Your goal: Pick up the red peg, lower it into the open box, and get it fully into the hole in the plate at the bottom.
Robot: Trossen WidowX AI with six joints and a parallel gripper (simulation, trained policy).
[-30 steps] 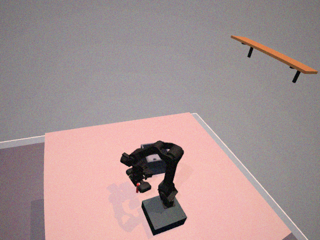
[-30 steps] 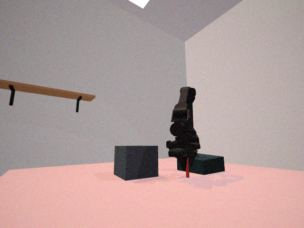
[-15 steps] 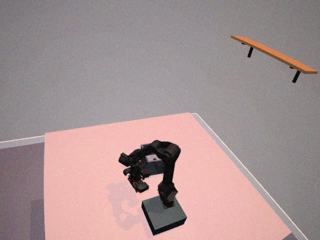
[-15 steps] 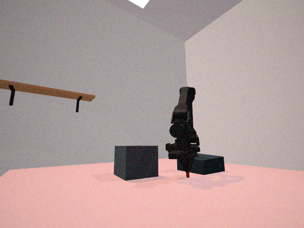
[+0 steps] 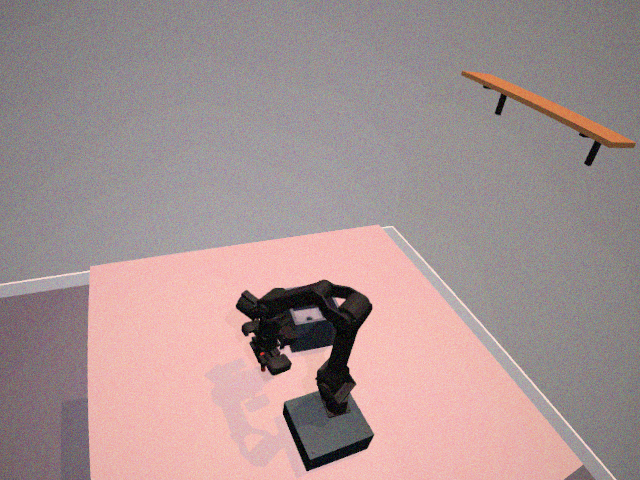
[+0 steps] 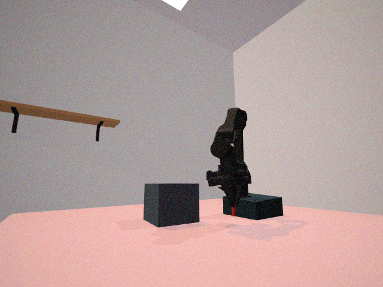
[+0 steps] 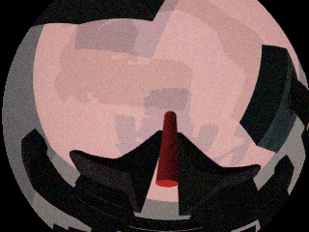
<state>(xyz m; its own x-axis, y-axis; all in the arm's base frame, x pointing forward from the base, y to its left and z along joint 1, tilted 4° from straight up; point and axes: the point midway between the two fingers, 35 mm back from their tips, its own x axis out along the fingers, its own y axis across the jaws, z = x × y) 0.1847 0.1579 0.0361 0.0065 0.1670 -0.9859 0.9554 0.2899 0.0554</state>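
My gripper tip is now 15 cm short of the pale plate, 19 cm to the left of it and 1 cm above it. From my gripper tip the other things lie so: red peg: 1 cm above.
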